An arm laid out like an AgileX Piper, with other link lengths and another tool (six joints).
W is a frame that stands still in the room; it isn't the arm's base.
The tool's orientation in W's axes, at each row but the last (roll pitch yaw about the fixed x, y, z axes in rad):
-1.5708 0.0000 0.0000
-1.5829 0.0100 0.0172
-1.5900 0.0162 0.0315
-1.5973 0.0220 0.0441
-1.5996 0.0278 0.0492
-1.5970 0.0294 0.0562
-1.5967 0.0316 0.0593
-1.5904 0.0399 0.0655
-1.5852 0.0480 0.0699
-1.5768 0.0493 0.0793
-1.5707 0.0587 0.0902
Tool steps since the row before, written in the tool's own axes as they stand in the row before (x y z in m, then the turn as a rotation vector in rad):
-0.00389 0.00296 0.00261 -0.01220 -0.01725 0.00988
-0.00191 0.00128 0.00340 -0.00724 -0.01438 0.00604
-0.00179 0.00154 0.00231 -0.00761 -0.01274 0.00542
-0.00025 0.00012 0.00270 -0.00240 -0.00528 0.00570
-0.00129 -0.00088 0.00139 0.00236 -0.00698 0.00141
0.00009 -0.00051 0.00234 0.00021 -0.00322 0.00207
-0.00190 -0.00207 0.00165 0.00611 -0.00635 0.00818
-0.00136 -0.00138 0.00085 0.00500 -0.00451 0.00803
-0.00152 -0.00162 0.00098 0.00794 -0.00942 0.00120
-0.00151 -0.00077 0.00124 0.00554 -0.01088 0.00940
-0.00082 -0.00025 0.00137 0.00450 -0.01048 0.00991
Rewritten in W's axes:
-0.00389 0.00261 -0.00296 -0.01220 0.00988 0.01725
-0.00198 0.00335 -0.00130 -0.00720 0.00609 0.01438
-0.00189 0.00222 -0.00155 -0.00758 0.00543 0.01276
-0.00037 0.00268 -0.00019 -0.00254 0.00573 0.00518
-0.00133 0.00135 0.00088 0.00247 0.00173 0.00687
-0.00003 0.00235 0.00045 0.00018 0.00217 0.00316
-0.00193 0.00159 0.00209 0.00580 0.00870 0.00594
-0.00136 0.00079 0.00142 0.00463 0.00844 0.00415
-0.00151 0.00090 0.00168 0.00827 0.00192 0.00901
-0.00156 0.00112 0.00084 0.00530 0.00992 0.01054
-0.00092 0.00129 0.00030 0.00419 0.01033 0.01020

